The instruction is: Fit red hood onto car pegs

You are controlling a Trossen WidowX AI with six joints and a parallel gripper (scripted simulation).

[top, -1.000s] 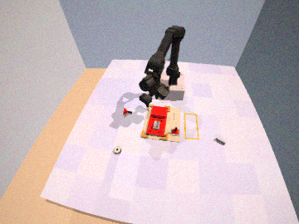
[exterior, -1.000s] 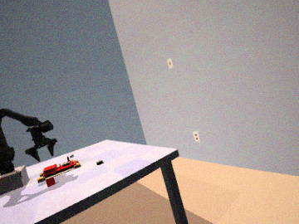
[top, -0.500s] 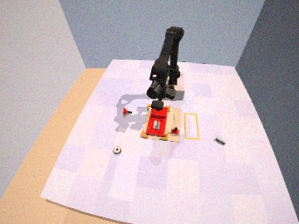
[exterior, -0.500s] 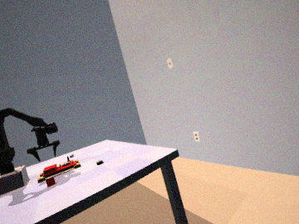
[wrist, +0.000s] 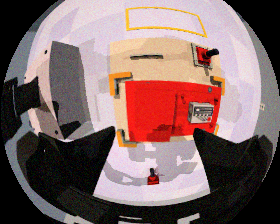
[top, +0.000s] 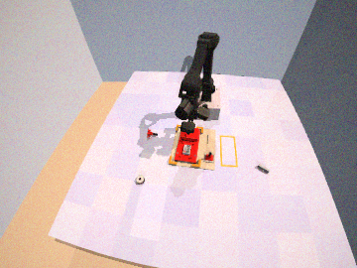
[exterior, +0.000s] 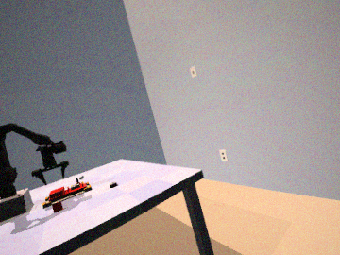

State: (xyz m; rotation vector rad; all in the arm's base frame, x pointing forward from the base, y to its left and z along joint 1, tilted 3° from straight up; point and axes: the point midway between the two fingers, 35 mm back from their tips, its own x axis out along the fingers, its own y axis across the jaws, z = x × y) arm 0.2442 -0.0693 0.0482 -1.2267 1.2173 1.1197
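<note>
My gripper tip is 6 cm above the red hood. The rest, counted from my gripper tip: engine block: 9 cm ahead, 7 cm below.
</note>
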